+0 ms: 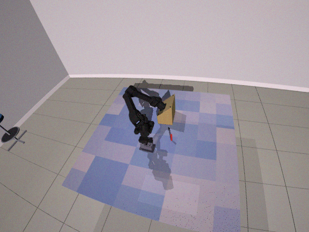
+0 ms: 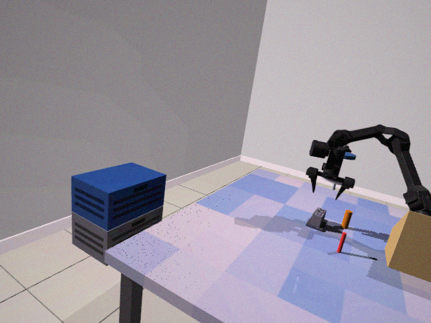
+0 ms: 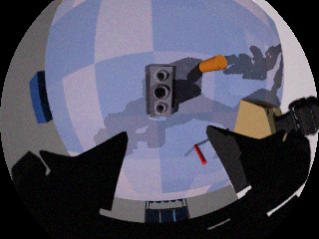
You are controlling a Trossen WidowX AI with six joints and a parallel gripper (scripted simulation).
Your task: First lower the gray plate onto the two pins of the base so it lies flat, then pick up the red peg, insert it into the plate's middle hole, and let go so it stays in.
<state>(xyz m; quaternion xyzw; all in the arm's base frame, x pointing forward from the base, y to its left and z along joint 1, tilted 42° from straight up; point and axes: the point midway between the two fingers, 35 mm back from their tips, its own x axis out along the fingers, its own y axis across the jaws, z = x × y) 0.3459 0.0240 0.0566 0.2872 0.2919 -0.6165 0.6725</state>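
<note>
The red peg lies 11 cm behind my gripper tip, 14 cm to the left of it and 10 cm below it. Round my gripper tip: gray plate (3 cm to the right, 10 cm below); then orange peg (11 cm behind, 10 cm to the right, 10 cm below); then base (3 cm to the right, 14 cm below).
</note>
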